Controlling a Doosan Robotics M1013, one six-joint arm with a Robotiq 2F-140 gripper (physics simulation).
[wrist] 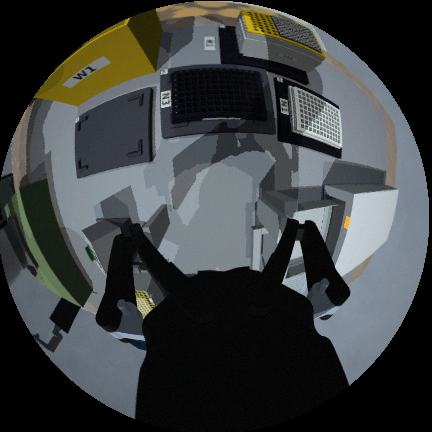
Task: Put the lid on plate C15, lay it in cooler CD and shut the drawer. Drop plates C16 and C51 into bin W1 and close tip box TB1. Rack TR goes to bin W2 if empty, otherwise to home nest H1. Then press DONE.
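Places are measured from the arm's base along level axes (x ahead, y left, z up), in centimetres.
Where they show: gripper, fingertip midpoint: (212, 210).
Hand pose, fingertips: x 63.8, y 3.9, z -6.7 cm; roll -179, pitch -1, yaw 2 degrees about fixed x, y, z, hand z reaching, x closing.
Observation:
Each offset is from my fingertips to the top centre of the thing. "*": to the spot under its first point.
My gripper (212, 210) is open with nothing between its fingers, above the worktop. Yellow bin W1 {* dy +23.2, dx -13.0, dz +4.3 cm} (112, 60) stands at the upper left. A black gridded rack or plate {dy +17.0, dx +1.0, dz +0.4 cm} (220, 95) sits on nest N3 {* dy +11.8, dx -5.9, dz -1.0 cm} (167, 127). A white well plate {dy +16.5, dx +18.6, dz +0.4 cm} (317, 117) sits on nest N1 {dy +16.5, dx +18.6, dz -0.4 cm} (285, 135), without a visible lid. A grey tip box {* dy +25.9, dx +10.0, dz +2.8 cm} (280, 50) with yellow and grey tops stands at the top. A white cooler unit (370, 220) with an orange mark is at the right; its drawer appears open, partly behind the right finger. Plate names and the cooler's letters are unreadable.
A bare dark nest {dy +13.3, dx -16.8, dz -0.4 cm} (115, 135) with corner brackets lies below bin W1. A grey box with a green button {* dy -4.4, dx -19.9, dz +4.8 cm} (90, 253) is behind the left finger. Yellow dotted tips {* dy -17.9, dx -14.2, dz +3.5 cm} (145, 302) show below it. A green container (52, 245) stands at the left edge.

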